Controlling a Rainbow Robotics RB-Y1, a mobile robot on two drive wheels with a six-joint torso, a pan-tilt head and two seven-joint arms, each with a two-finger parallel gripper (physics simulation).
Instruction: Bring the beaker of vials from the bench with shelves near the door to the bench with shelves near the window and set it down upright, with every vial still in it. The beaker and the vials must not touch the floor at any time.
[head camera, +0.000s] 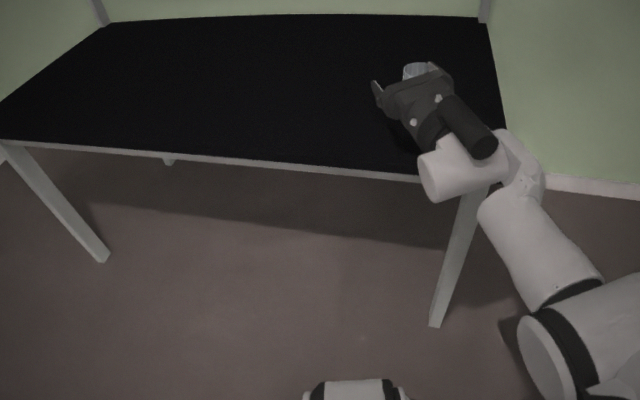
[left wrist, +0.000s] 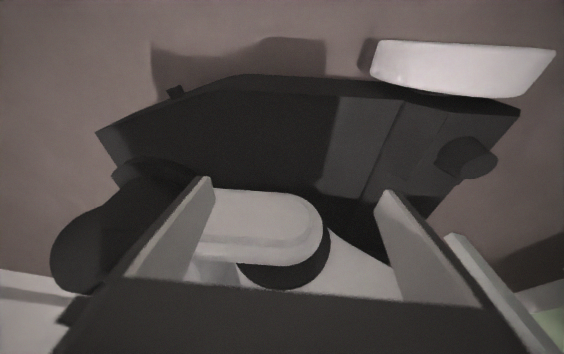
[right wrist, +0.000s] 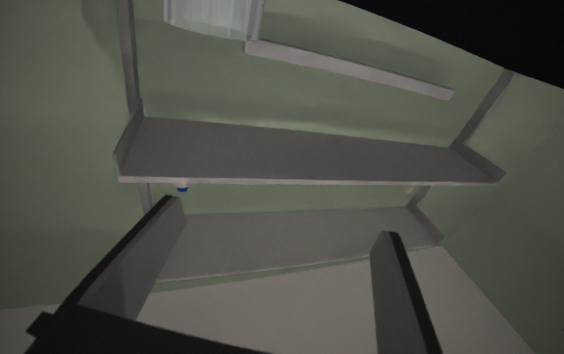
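A clear beaker (head camera: 414, 70) (right wrist: 212, 16) stands on the black bench top (head camera: 225, 90) (right wrist: 510, 30), near its right end in the head view. In the head view its lower part is hidden behind my right gripper; in the right wrist view part of it shows at the top edge. The vials cannot be made out. My right gripper (head camera: 403, 75) (right wrist: 275, 225) is open and empty, low over the bench on the near side of the beaker. My left gripper (left wrist: 295, 194) is open and empty above my own base, away from the bench.
The right wrist view shows two grey wall shelves (right wrist: 300, 155) (right wrist: 280, 242), a pale bar (right wrist: 350, 68) and a blue-tipped item (right wrist: 182, 188). A bench leg (head camera: 452, 270) stands below my right arm. A green wall (head camera: 565, 90) lies right of the bench.
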